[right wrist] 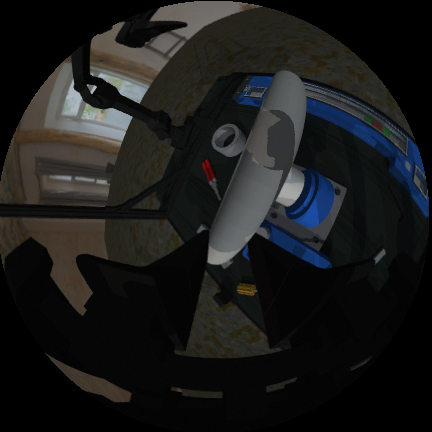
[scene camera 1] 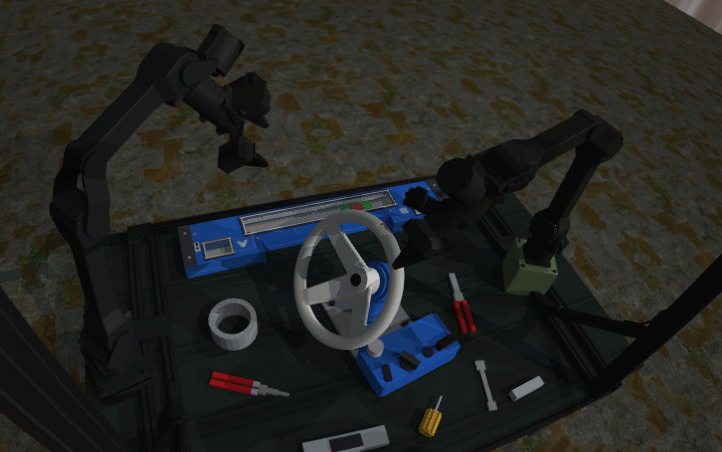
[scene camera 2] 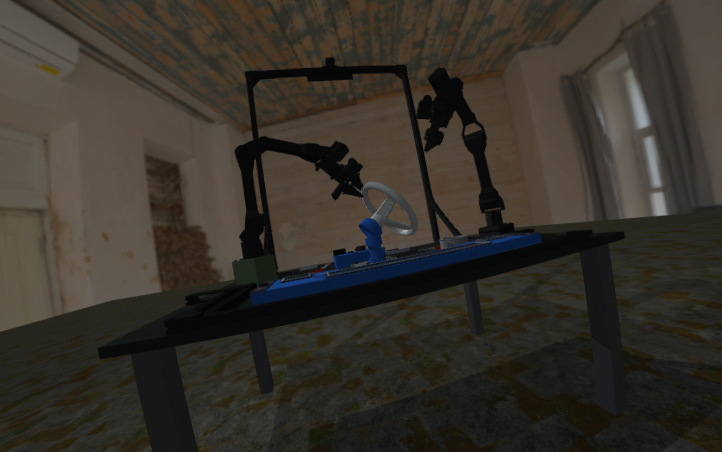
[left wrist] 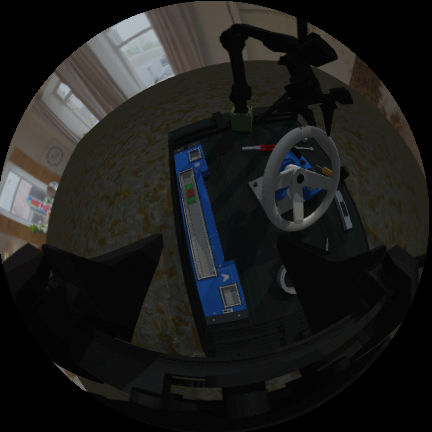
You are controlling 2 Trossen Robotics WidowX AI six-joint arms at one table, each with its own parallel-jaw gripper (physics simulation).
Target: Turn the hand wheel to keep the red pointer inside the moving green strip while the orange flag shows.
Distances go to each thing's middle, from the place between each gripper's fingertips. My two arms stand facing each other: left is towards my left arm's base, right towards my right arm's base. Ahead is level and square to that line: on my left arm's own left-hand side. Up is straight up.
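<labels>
There is the hand wheel (scene camera 1: 361, 282), 17 cm below my left hand, 10 cm to the right of it and 21 cm behind it.
My right hand, meanwhile, is 80 mm above the wheel, 70 mm to the right of it and 50 mm short of it. Going by its middle, the wheel is nearer to my right hand than to my left hand.
</labels>
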